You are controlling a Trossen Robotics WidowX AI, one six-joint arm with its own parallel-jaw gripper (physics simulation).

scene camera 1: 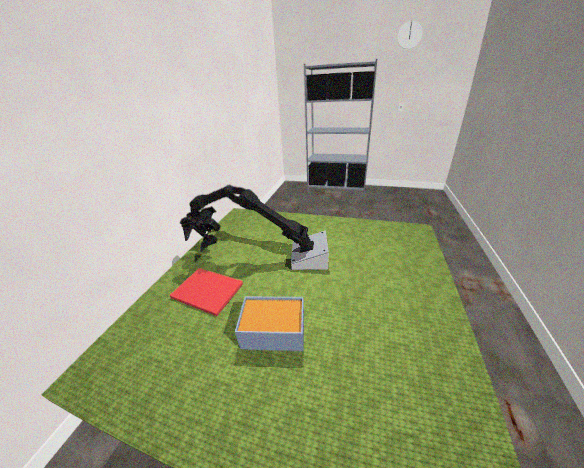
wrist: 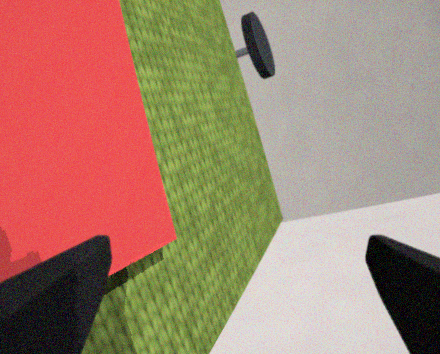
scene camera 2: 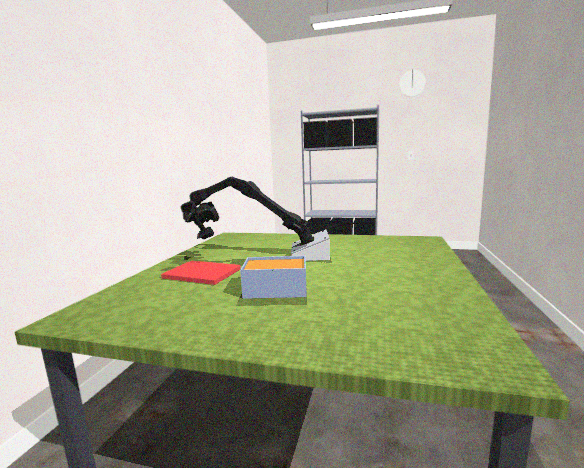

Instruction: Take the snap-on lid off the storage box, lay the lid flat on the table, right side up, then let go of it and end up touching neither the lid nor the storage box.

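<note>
The red square lid (scene camera 1: 206, 291) (scene camera 2: 201, 272) (wrist: 75, 125) lies flat on the green table, smooth face up, to the left of the storage box and apart from it. The blue-grey storage box (scene camera 1: 271, 341) (scene camera 2: 273, 283) stands upright with its top uncovered, and its orange inside shows. My gripper (scene camera 1: 196, 239) (scene camera 2: 196, 226) (wrist: 241, 248) is open and empty. It hangs above the table behind the lid, touching neither the lid nor the box. In the wrist view the left finger overlaps the lid's near edge, with a gap in height that is hard to judge.
The grey arm base (scene camera 1: 310, 257) (scene camera 2: 318, 250) stands on the green table (scene camera 1: 380, 350) (scene camera 2: 390, 310) (wrist: 200, 150), behind the box. A white wall rises close to the table's left edge. A dark disc (wrist: 258, 46) on a thin stem shows beyond the table edge in the wrist view.
</note>
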